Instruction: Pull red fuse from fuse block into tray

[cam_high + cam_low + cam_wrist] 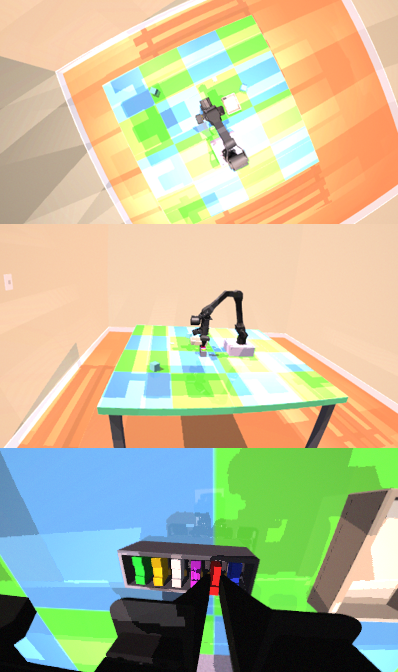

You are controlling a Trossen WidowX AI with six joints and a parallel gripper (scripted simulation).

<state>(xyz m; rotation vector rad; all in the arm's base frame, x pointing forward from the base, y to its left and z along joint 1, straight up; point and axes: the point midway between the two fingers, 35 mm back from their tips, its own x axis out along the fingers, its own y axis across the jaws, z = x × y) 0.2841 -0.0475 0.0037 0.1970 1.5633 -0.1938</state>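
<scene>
Now: gripper tip 3 cm past the tray, 18 cm to the left of it and 4 cm above it. The rest, counted from my gripper tip: red fuse (1 cm below).
</scene>
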